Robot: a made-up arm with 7 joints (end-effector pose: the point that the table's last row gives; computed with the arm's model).
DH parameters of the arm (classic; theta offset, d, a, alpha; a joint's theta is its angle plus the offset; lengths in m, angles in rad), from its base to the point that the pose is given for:
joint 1: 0 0.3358 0 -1.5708
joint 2: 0 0 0 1.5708
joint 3: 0 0.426 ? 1.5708
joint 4: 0 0 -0.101 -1.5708
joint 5: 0 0.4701 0 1.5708
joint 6: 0 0 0.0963 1.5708
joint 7: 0 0 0 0
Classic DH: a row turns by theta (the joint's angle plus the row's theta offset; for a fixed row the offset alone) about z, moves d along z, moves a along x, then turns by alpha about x.
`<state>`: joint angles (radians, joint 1 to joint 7).
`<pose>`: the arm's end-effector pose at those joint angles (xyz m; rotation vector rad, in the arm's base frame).
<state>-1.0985 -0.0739 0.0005 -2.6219 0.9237 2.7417 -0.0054</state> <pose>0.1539 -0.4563 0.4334 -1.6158 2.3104 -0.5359</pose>
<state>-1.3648 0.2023 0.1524 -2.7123 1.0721 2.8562 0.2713</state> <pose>0.0762 -0.4338 0.2806 -0.8576 2.7231 -0.1064</pose>
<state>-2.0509 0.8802 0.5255 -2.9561 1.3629 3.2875 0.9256</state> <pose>-0.0284 -0.2044 0.1005 0.9734 2.7602 0.9361</pose>
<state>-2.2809 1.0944 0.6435 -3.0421 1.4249 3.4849 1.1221</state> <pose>-0.0169 -0.1426 0.1088 -1.3263 -2.5598 -1.1961</pose>
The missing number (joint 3, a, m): 0.0961
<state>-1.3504 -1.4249 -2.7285 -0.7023 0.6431 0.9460 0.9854</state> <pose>-0.3917 0.8587 0.1079 1.4820 1.0142 -1.3476</pose>
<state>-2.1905 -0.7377 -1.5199 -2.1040 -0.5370 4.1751 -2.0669</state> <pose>-0.2916 0.4532 0.6308 0.6739 -0.9161 -2.0554</pose>
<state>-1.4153 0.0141 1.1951 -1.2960 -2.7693 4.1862 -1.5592</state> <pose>0.4474 -0.0900 0.9184 -1.3768 1.8471 -0.4490</pose>
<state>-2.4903 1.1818 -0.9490 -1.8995 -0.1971 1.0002 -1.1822</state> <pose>-0.6422 0.1658 0.1138 -0.1759 1.2416 -0.1545</pose>
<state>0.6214 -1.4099 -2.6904 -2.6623 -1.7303 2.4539 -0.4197</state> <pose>0.1035 -0.2326 -0.0065 -2.4728 -0.2338 -0.3736</pose>
